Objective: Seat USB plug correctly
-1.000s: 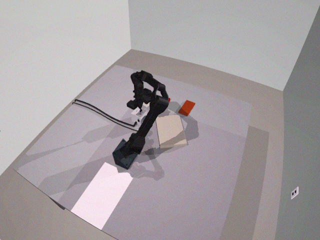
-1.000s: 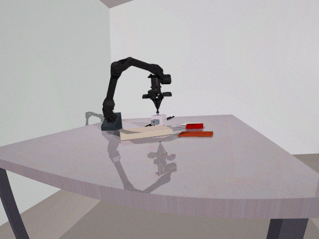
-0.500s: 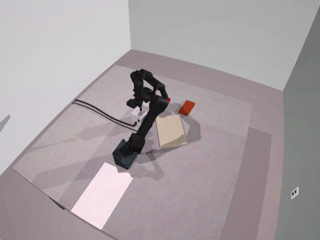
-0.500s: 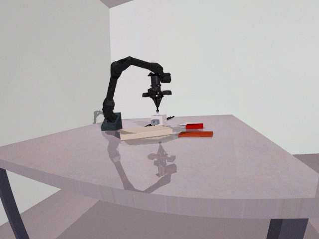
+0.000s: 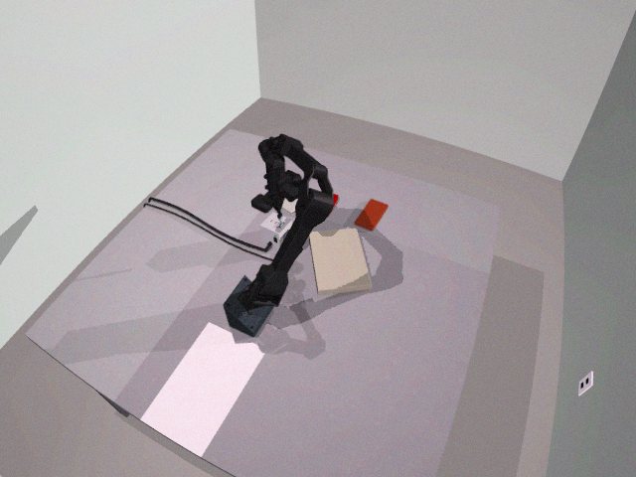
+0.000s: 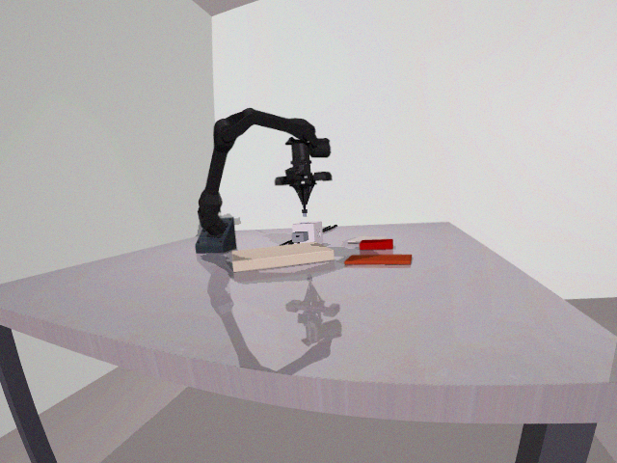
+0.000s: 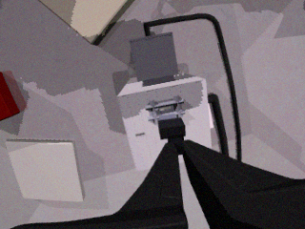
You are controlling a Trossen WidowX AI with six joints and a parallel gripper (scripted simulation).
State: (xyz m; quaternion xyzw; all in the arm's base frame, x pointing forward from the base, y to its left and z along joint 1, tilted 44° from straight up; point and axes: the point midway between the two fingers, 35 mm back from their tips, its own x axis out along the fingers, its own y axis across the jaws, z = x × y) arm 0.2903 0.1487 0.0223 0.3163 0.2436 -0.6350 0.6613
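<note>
The dark USB plug is 20 mm below my gripper tip. Also, from my gripper tip: flat orange block 270 mm ahead, 220 mm to the right, 130 mm below; then small red block 240 mm ahead, 50 mm to the right, 130 mm below; then beige board 10 mm ahead, 220 mm to the right, 120 mm below.
</note>
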